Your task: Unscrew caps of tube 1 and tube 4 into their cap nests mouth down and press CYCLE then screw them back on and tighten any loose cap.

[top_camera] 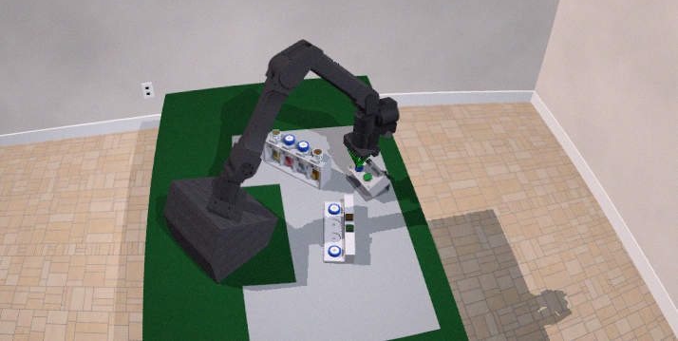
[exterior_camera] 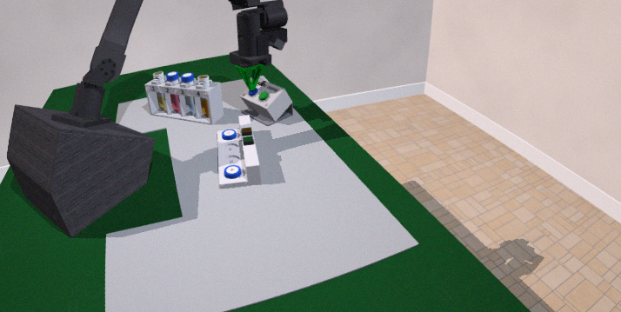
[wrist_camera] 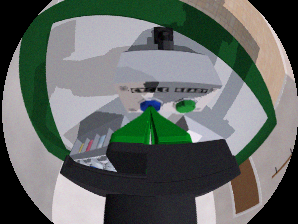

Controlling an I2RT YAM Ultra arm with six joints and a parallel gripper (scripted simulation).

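Right now the blue key is 10 mm below my hand. Also, from my hand: green key 30 mm to the right, 30 mm ahead, 10 mm below.
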